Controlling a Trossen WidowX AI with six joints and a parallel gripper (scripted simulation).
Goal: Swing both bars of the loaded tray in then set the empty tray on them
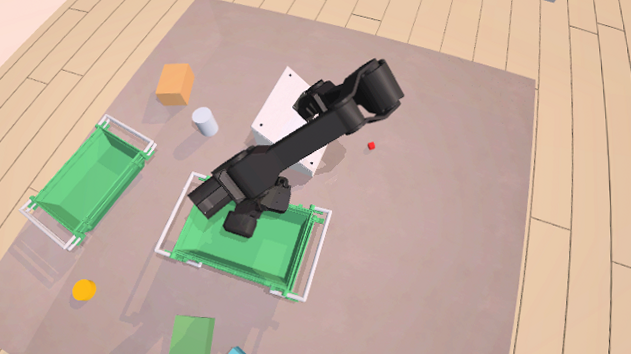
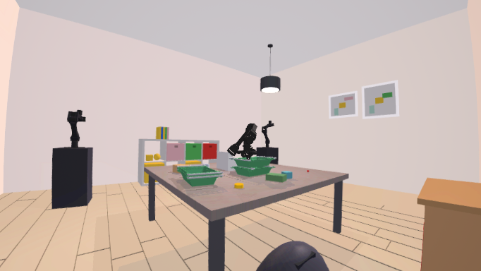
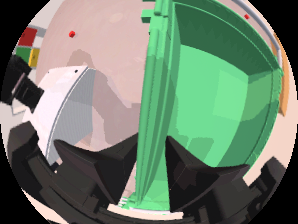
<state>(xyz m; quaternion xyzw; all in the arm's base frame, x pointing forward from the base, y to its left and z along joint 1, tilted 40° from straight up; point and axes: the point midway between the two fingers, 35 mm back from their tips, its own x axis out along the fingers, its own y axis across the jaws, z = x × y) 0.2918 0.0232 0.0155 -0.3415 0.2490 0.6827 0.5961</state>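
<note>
Right now my gripper tip is 80 mm short of the green tray, 10 mm to the right of it and 30 mm below it. The rest, counted from my gripper tip: grey cylinder 160 mm behind, 290 mm to the right, 40 mm below; blue cube 330 mm ahead, 120 mm to the left, 60 mm below; green block 340 mm ahead, 10 mm to the left, 60 mm below.
</note>
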